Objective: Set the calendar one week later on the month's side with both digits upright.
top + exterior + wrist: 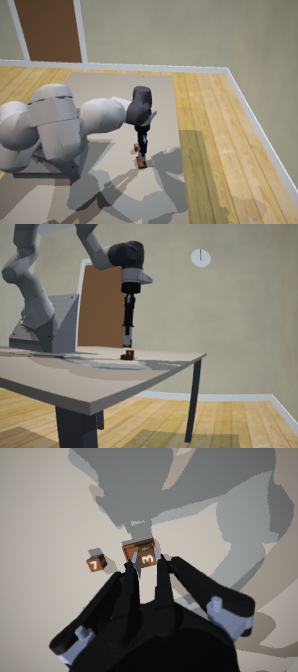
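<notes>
Right now the brown tray is 8 cm below my hand and 2 cm to the left of it.
</notes>
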